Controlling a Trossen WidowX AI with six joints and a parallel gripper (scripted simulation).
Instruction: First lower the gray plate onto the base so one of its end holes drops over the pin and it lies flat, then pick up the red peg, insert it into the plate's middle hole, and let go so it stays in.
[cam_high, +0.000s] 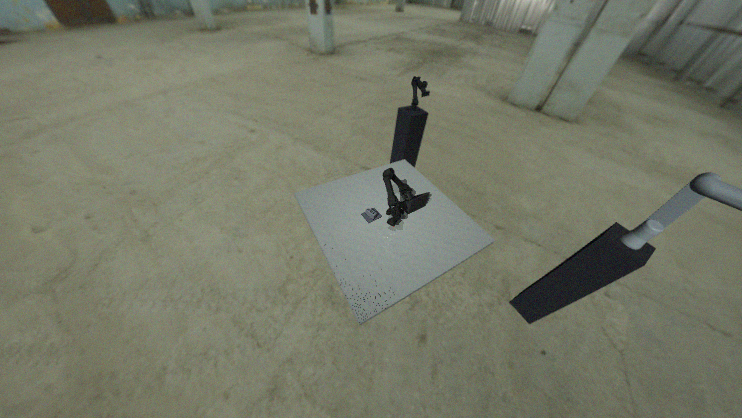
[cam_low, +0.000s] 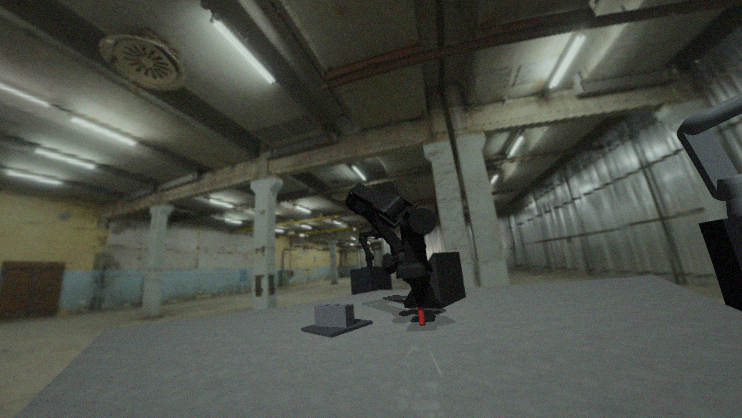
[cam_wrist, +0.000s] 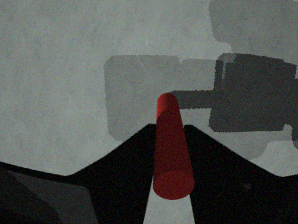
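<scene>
Right now the gray plate is 19 cm to the right of my gripper tip and 11 cm ahead of it. Also, from my gripper tip: red peg: right at my gripper tip; dark base: 18 cm to the right, 10 cm ahead, 4 cm below.
</scene>
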